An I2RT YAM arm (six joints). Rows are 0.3 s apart.
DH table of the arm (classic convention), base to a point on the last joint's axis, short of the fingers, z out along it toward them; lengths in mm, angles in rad. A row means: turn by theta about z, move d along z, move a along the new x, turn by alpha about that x. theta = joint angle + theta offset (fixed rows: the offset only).
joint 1: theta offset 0  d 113.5  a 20  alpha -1.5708
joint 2: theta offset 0  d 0  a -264  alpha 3.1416
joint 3: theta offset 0.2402  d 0  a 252.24  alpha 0
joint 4: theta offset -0.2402  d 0  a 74  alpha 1.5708
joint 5: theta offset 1.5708  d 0  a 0  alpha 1.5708
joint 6: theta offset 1.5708  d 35.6  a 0  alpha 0
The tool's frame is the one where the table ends.
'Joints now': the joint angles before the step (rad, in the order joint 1, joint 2, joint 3, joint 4, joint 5, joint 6). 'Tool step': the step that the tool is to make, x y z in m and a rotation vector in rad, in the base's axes. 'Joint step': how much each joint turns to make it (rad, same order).
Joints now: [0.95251 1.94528 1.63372 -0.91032 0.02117 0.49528]
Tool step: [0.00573 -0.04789 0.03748 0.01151 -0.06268 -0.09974]
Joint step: [-0.08306 -0.15709 -0.06412 -0.04548 0.04562 0.00010]
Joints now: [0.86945 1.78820 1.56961 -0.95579 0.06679 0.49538]
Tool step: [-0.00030 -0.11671 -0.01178 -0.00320 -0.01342 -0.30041]
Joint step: [-0.25654 -0.30168 -0.37042 0.07354 0.02753 0.03613]
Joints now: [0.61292 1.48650 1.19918 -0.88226 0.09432 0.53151]
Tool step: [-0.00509 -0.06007 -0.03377 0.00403 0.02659 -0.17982]
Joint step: [-0.18216 -0.11011 -0.22497 0.09348 -0.01635 0.00423]
